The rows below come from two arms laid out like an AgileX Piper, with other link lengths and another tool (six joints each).
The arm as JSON. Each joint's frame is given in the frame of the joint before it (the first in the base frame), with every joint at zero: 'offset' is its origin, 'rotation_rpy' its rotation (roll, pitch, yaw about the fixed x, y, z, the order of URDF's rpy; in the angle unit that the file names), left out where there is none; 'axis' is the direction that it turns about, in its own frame. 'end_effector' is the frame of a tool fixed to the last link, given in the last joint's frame.
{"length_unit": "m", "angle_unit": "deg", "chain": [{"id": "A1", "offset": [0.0, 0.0, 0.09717], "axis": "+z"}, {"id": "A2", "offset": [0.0, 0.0, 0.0], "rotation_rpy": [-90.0, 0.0, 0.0], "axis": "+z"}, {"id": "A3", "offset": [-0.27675, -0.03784, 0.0], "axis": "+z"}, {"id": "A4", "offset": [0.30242, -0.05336, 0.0], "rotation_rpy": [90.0, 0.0, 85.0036], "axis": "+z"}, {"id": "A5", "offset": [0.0, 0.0, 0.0], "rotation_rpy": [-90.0, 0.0, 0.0], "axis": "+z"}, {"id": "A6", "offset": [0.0, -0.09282, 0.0], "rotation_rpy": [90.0, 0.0, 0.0], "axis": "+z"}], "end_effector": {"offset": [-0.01, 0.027, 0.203], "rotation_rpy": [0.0, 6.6, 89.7]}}
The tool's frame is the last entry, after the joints.
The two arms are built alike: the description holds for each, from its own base.
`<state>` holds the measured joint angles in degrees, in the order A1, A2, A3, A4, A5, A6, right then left.
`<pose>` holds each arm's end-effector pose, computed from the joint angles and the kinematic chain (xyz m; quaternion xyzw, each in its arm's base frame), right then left.
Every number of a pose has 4 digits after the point. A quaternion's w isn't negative.
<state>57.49 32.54 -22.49 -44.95 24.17 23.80 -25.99 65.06 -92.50 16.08 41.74 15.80</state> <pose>0.2443 0.2753 0.1662 0.1528 0.8265 0.4511 0.3001 0.4355 -0.1307 0.5312 0.6650 0.3152 0.5557 0.3867</pose>
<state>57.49 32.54 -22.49 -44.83 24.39 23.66 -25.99 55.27 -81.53 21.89 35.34 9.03</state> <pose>0.2445 0.2746 0.1653 0.1536 0.8273 0.4494 0.3001 0.4015 -0.1036 0.5387 0.6219 0.3234 0.5832 0.4106</pose>
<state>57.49 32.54 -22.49 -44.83 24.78 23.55 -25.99 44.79 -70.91 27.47 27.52 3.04</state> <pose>0.2451 0.2732 0.1639 0.1546 0.8284 0.4463 0.3010 0.3587 -0.0838 0.5527 0.5705 0.3100 0.6143 0.4485</pose>
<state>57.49 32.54 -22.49 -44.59 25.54 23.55 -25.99 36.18 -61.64 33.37 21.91 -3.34</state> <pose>0.2461 0.2706 0.1612 0.1595 0.8302 0.4417 0.3004 0.3261 -0.0706 0.5492 0.5353 0.2988 0.6318 0.4744</pose>
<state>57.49 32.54 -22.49 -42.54 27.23 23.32 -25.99 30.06 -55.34 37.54 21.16 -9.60</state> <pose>0.2457 0.2660 0.1533 0.1764 0.8345 0.4342 0.2897 0.3085 -0.0564 0.5312 0.5193 0.3128 0.6292 0.4864</pose>
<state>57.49 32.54 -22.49 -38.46 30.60 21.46 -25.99 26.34 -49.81 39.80 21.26 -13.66</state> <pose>0.2427 0.2569 0.1365 0.1990 0.8459 0.4137 0.2717 0.3065 -0.0508 0.5010 0.5223 0.3286 0.6190 0.4858</pose>
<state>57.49 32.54 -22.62 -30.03 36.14 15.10 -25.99 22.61 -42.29 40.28 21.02 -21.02</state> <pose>0.2276 0.2451 0.1065 0.2151 0.8712 0.3735 0.2349 0.3119 -0.0511 0.4489 0.5280 0.3693 0.5776 0.5012</pose>
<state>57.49 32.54 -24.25 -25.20 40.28 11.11 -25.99 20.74 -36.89 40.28 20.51 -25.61</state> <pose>0.2173 0.2399 0.1007 0.2205 0.8833 0.3543 0.2136 0.3186 -0.0546 0.4073 0.5362 0.3965 0.5466 0.5065</pose>
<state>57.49 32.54 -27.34 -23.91 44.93 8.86 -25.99 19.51 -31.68 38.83 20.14 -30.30</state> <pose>0.2162 0.2319 0.1108 0.2234 0.8886 0.3390 0.2137 0.3258 -0.0599 0.3603 0.5441 0.4329 0.5041 0.5123</pose>
